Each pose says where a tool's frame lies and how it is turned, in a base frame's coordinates. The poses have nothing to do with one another.
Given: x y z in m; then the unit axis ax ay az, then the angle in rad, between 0 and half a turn.
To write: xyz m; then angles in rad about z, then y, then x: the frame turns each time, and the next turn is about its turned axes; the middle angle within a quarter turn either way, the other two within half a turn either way. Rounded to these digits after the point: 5 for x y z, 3 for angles.
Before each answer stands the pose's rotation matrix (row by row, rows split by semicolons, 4 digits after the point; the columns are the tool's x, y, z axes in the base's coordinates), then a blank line. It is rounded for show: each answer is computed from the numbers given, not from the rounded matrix.
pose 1, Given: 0.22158, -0.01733, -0.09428, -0.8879, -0.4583, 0.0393, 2.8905
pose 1, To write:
0.5834 0.7914 -0.1826; 0.8109 -0.5551 0.1852; 0.0452 -0.2561 -0.9656

0.22158, -0.01733, -0.09428, 0.947, -0.045, -2.882
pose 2, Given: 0.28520, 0.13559, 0.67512, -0.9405, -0.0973, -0.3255, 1.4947
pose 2, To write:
0.8934 0.4091 0.1859; -0.2400 0.0848 0.9671; 0.3799 -0.9085 0.1739

0.28520, 0.13559, 0.67512, -0.262, -0.390, -1.382
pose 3, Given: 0.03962, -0.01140, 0.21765, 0.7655, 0.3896, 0.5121, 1.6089
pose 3, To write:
0.5702 -0.2021 0.7962; 0.8213 0.1195 -0.5578; 0.0176 0.9720 0.2341

0.03962, -0.01140, 0.21765, 0.964, -0.018, 1.334
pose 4, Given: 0.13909, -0.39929, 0.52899, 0.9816, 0.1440, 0.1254, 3.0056
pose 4, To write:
0.9274 0.2644 0.2646; 0.2984 -0.9495 -0.0971; 0.2255 0.1690 -0.9595

0.13909, -0.39929, 0.52899, 0.311, -0.227, 2.967
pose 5, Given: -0.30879, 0.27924, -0.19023, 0.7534, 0.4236, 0.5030, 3.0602
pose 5, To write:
0.1366 0.5963 0.7911; 0.6781 -0.6384 0.3642; 0.7222 0.4867 -0.4915

-0.30879, 0.27924, -0.19023, 1.372, -0.807, 2.361
